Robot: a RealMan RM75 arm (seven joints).
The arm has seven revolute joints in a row. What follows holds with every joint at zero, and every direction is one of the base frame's. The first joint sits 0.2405 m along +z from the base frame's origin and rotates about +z. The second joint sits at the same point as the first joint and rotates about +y. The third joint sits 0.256 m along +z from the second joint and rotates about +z. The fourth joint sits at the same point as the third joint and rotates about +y. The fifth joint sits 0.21 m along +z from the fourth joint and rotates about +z. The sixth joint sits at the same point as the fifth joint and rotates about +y. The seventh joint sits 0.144 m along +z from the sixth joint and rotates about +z. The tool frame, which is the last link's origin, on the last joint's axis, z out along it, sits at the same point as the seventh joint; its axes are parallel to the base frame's.
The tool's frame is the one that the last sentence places.
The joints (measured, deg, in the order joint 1, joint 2, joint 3, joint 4, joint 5, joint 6, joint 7), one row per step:
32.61 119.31 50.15 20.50 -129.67 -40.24 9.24
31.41 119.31 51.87 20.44 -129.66 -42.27 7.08
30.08 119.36 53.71 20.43 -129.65 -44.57 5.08
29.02 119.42 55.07 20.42 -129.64 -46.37 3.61
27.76 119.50 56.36 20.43 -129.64 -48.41 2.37
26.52 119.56 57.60 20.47 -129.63 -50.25 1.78
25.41 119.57 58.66 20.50 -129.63 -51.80 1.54
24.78 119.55 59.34 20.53 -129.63 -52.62 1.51
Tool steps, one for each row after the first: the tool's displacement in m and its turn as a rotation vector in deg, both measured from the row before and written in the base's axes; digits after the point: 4 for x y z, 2 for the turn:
0.0060 -0.0024 0.0081 2.73 -0.83 -0.05
0.0063 -0.0033 0.0086 3.02 -0.63 -0.17
0.0051 -0.0032 0.0065 2.32 -0.53 -0.22
0.0058 -0.0047 0.0067 2.45 -0.37 -0.31
0.0060 -0.0049 0.0065 2.30 0.15 -0.52
0.0057 -0.0047 0.0059 1.98 0.28 -0.55
0.0035 -0.0026 0.0037 1.16 0.25 -0.40

